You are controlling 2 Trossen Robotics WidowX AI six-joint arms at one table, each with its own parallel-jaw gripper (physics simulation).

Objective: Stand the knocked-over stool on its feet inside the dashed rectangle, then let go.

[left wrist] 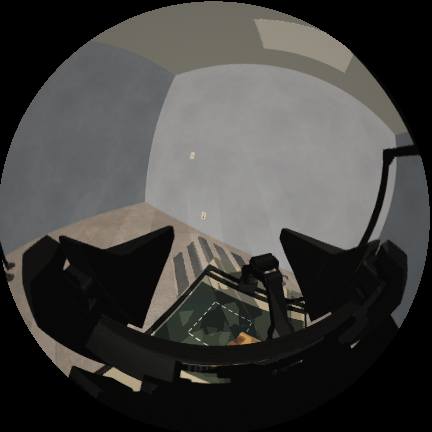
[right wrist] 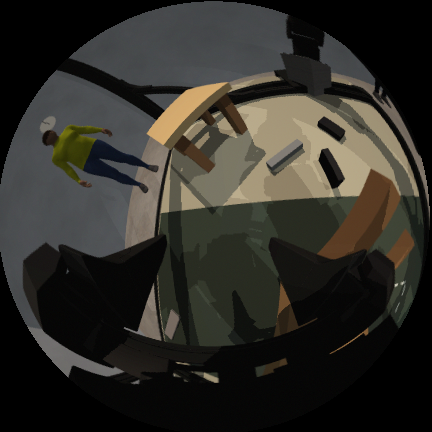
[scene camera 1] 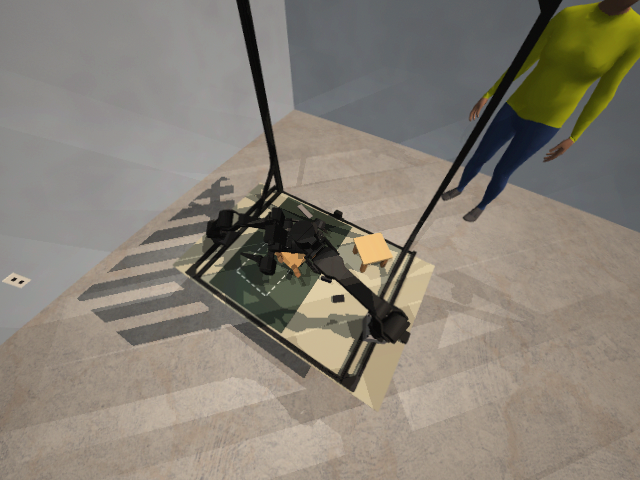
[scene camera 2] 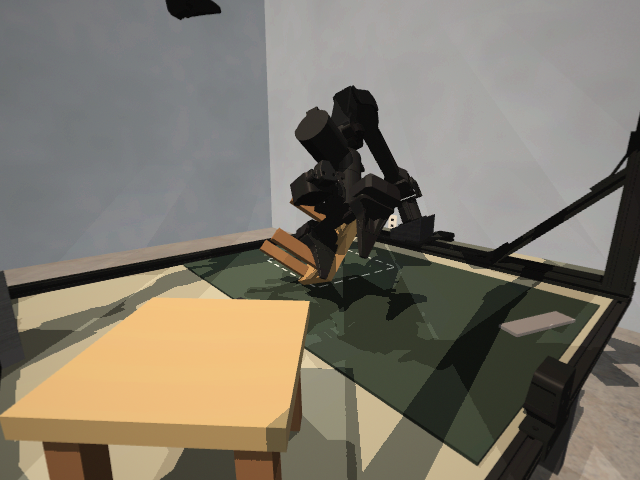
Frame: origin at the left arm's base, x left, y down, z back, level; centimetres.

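Seen in the pictures: left gripper, fingertip midpoint: (left wrist: 229, 232) (scene camera 1: 244, 238) (scene camera 2: 238, 0); right gripper, fingertip midpoint: (right wrist: 219, 241) (scene camera 2: 341, 269); right arm's base, origin of the base link: (left wrist: 249, 279) (scene camera 1: 221, 232) (scene camera 2: 412, 221).
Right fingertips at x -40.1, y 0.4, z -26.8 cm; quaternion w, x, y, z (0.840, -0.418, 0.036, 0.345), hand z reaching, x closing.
Pixels of each thing's top centre, then the offset from my right fingertips to it. "spot": a spot on its surface instead. Level surfaces: height alone.
- knocked-over stool, middle of its top: (scene camera 2: 310, 170) (left wrist: 259, 356) (scene camera 1: 294, 243) dy -12.7, dx +10.6, dz -12.5 cm
- dashed rectangle, surface spot: (left wrist: 200, 317) (scene camera 1: 252, 284) spot: dy +9.6, dx +24.0, dz -34.2 cm
- second stool, middle of its top: (scene camera 2: 198, 342) (right wrist: 177, 107) (scene camera 1: 372, 247) dy -1.9, dx +2.3, dz +24.9 cm
- grey bar, middle of its top: (right wrist: 284, 151) dy +8.9, dx +12.6, dz +9.7 cm
- pale slab, middle of its top: (scene camera 2: 537, 321) (right wrist: 170, 325) (scene camera 1: 304, 211) dy +9.3, dx -26.8, dz -14.4 cm
- green mat, its level: dy +9.9 cm
The knocked-over stool (scene camera 1: 290, 259) (scene camera 2: 343, 248) (left wrist: 246, 338) (right wrist: 367, 215) is tipped over on the green mat, its seat slanting steeply and its legs pointing up to the left in scene camera 2. It lies by the dashed rectangle (scene camera 1: 251, 283) (left wrist: 202, 316); exact overlap is unclear. My right gripper (scene camera 2: 344, 266) (right wrist: 219, 241) is open and low at the stool, with one finger on the legs' side of the seat and the other beyond it; neither grips it. My left gripper (scene camera 1: 248, 240) (left wrist: 229, 232) is open and empty, high above the table.
A second stool (scene camera 1: 373, 249) (scene camera 2: 170, 356) (right wrist: 187, 115) stands upright. Dark blocks (scene camera 1: 338, 298) (right wrist: 331, 168) and a grey bar (right wrist: 285, 156) lie on the table. A pale slab (scene camera 1: 304, 210) (scene camera 2: 537, 323) lies on the green mat (scene camera 2: 491, 382). My left arm crosses above the stool in scene camera 1.
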